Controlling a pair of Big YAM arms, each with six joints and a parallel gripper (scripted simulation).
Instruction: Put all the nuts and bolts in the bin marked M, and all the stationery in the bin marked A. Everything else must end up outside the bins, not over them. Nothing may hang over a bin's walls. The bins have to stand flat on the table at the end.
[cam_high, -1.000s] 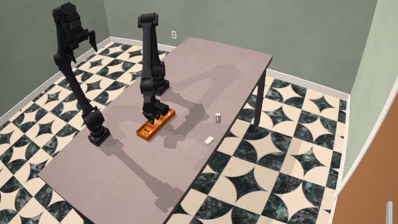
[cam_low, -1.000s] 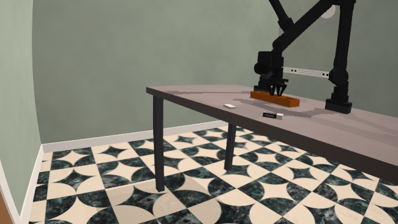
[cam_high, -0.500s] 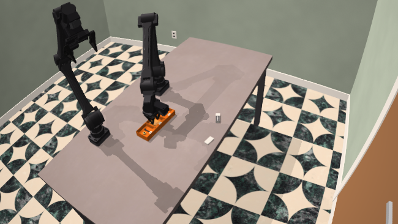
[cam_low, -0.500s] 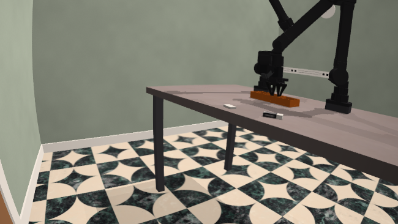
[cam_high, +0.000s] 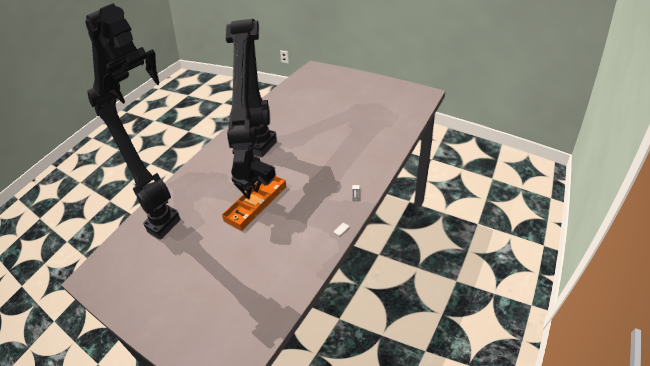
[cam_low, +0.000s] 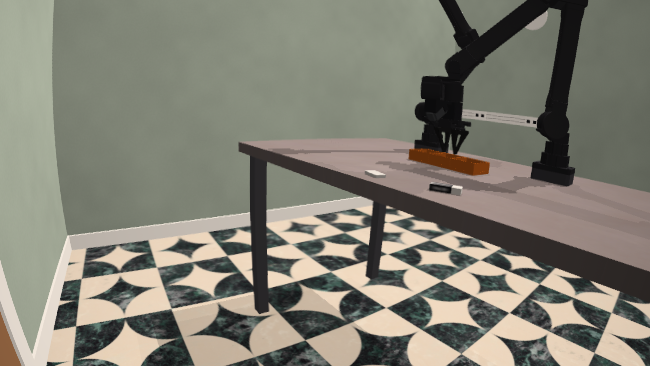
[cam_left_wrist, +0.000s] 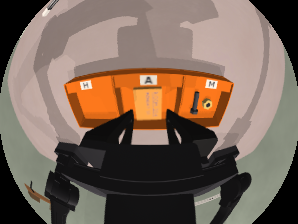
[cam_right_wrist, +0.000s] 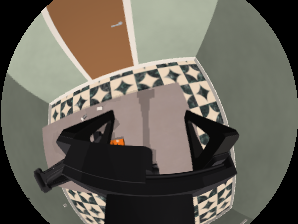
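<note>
My left gripper is now 30 mm above the orange double bin and 10 mm short of it. Also, from my left hand: orange notepad: 30 mm below; then black bolt: 70 mm to the right, 30 mm below; then brass nut: 100 mm to the right, 40 mm below.
</note>
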